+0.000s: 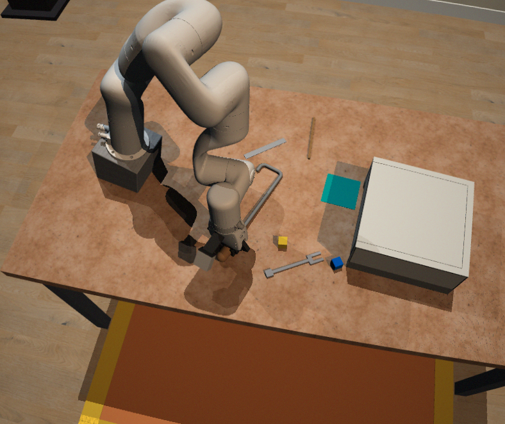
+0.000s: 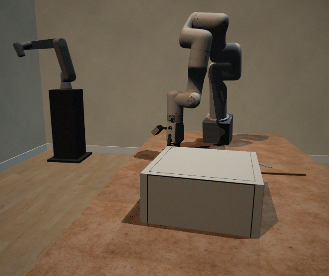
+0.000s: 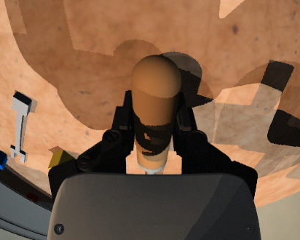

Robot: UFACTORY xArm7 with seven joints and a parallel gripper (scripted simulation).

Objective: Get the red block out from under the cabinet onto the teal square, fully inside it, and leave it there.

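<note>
Right now the yellow cube is 150 mm ahead of my hand, 40 mm to the left of it and 10 mm below it. Also, from my hand: grey forked tool 190 mm ahead, 20 mm to the right, 20 mm below; blue cube 300 mm ahead, 10 mm below; grey hook tool 140 mm to the left, 20 mm ahead, 10 mm below.
</note>
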